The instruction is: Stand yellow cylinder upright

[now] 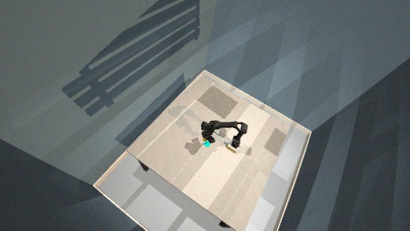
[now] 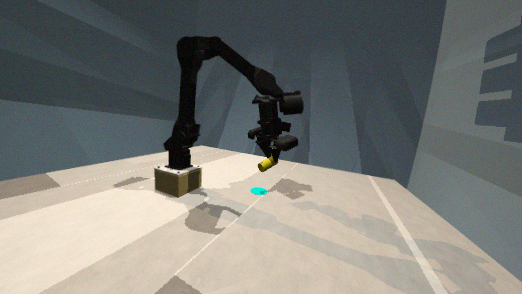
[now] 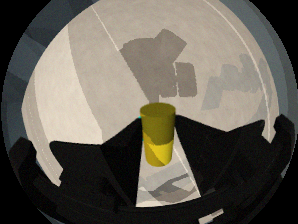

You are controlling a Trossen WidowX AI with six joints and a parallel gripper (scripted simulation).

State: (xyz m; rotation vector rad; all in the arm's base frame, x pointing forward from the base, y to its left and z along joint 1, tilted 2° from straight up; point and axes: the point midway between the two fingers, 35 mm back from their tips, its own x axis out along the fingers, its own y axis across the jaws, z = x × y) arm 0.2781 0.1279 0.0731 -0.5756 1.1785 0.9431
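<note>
My gripper tip is now 11 cm above the cyan circle, 3 cm past it and 2 cm to the left of it. From my gripper tip the other things lie so: yellow cylinder (2 cm to the right, 1 cm below, 1 cm behind).
</note>
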